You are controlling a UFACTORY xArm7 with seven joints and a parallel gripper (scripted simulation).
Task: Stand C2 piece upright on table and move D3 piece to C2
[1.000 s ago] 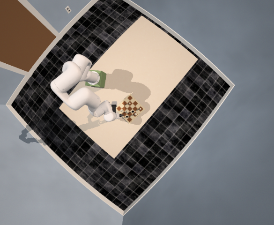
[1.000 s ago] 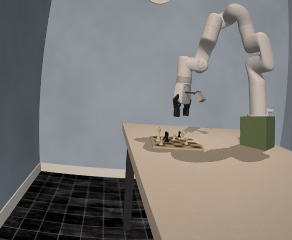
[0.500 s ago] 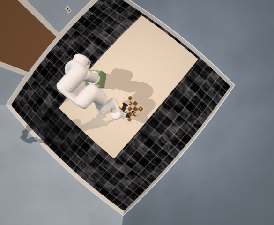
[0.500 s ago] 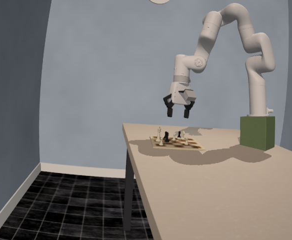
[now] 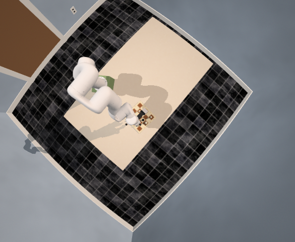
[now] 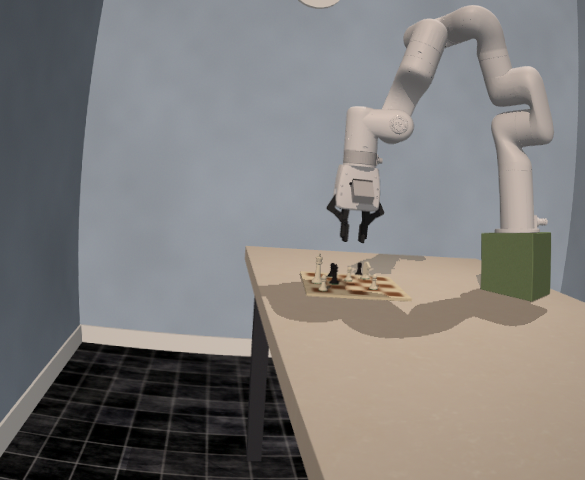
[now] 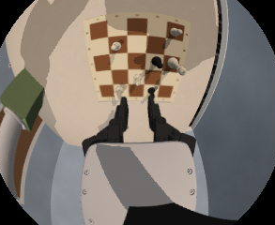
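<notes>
The chessboard lies 40 mm to the left of my hand and 110 mm below it.
</notes>
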